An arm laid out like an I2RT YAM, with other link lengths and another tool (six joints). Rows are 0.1 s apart.
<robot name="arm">
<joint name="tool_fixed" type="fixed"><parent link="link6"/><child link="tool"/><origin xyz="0.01 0.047 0.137" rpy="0 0.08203 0.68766"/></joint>
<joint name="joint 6" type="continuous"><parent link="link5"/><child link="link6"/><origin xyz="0 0.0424 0.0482" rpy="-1.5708 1.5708 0"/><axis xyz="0 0 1"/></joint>
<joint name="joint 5" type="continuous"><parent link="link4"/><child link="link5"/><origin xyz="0.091 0.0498 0.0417" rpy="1.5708 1.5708 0"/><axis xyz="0 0 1"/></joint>
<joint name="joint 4" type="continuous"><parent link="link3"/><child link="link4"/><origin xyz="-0.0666 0.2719 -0.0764" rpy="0 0 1.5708"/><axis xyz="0 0 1"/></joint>
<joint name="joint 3" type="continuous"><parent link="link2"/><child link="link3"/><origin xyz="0.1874 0 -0.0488" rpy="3.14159 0 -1.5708"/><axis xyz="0 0 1"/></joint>
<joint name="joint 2" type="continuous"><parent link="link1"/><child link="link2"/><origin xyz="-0.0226 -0.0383 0.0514" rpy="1.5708 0 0"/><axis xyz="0 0 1"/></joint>
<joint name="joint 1" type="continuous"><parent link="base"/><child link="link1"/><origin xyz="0 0 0.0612" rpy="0 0 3.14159"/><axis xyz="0 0 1"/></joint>
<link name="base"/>
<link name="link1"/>
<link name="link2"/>
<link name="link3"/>
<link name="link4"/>
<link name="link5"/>
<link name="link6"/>
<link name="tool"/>
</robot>
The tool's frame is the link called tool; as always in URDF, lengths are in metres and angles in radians. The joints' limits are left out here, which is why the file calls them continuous.
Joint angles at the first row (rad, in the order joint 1, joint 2, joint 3, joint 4, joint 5, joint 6):
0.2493, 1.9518, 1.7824, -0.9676, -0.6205, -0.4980
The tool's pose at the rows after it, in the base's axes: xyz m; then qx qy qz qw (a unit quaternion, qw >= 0):
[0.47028 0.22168 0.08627 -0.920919 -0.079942 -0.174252 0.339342]
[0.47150 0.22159 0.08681 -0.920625 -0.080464 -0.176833 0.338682]
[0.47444 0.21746 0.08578 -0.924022 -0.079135 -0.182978 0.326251]
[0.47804 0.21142 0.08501 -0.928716 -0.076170 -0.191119 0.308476]
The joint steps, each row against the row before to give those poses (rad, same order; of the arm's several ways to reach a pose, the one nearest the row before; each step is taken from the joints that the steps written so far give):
0.0000, 0.0000, 0.0000, 0.0027, 0.0000, 0.0000
0.0000, 0.0000, 0.0000, 0.0049, 0.0023, 0.0000
0.0000, -0.0003, 0.0001, 0.0042, 0.0283, -0.0008
0.0004, -0.0024, -0.0001, 0.0038, 0.0404, 0.0012

